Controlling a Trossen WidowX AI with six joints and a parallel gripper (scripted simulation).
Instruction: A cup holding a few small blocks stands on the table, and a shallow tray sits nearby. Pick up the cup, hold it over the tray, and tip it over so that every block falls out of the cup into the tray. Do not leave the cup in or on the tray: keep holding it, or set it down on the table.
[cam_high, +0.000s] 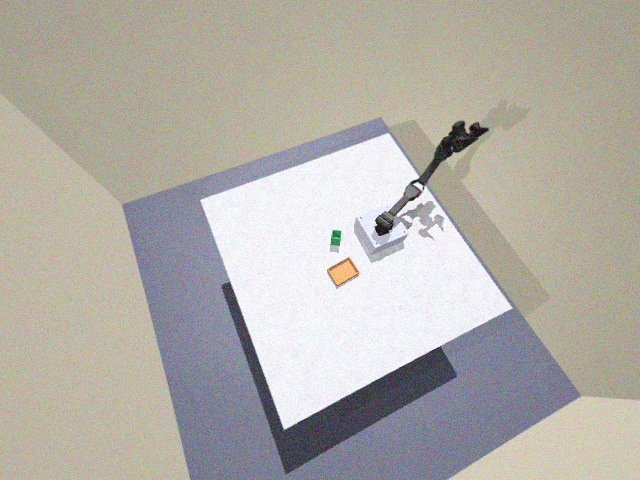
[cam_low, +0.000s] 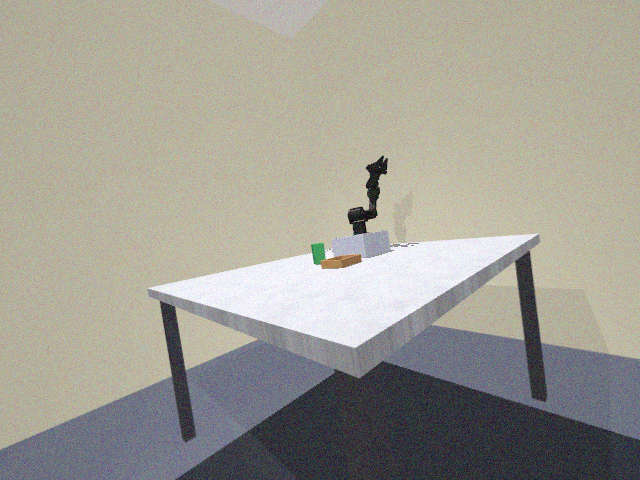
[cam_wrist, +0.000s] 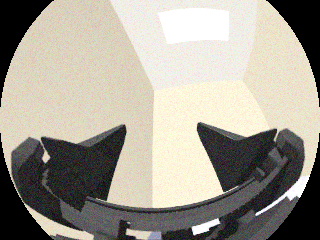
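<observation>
Right now the blue block is 68 cm ahead of my gripper tip, 5 cm to the left of it and 52 cm below it. From my gripper tip the other things lie so: green square cup (68 cm ahead, 6 cm to the left, 54 cm below).
</observation>
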